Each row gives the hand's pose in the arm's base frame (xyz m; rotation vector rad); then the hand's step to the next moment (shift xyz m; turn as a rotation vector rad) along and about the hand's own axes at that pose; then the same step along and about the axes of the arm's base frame.
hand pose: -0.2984 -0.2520 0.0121 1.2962 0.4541 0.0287
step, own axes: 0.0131 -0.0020 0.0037 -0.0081 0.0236 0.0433
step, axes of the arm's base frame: 0.0127 -0.0004 -0.0052 0.0128 -0.0353 0.0330
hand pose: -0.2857 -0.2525 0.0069 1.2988 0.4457 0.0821
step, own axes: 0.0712 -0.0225 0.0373 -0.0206 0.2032 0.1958
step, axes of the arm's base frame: 0.0743 -0.0185 -0.0332 0.0905 -0.1280 0.2355
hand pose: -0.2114 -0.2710 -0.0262 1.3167 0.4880 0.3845
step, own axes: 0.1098 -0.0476 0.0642 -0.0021 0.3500 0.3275
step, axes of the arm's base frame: 0.1268 -0.0046 -0.0485 0.1787 -0.1947 0.3999
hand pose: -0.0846 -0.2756 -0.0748 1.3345 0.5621 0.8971
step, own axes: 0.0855 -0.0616 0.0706 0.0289 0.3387 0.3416
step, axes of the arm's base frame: 0.1183 0.0293 -0.0351 0.2099 -0.1775 0.3958
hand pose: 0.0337 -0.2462 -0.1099 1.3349 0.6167 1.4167
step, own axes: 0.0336 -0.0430 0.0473 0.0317 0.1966 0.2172
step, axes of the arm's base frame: 0.0638 0.0311 -0.0134 0.1419 -0.0948 0.2402
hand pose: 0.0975 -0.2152 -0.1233 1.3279 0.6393 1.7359
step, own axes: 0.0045 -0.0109 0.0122 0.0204 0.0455 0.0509
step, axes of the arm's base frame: 0.0145 0.0084 -0.0026 0.0323 -0.0109 0.0626
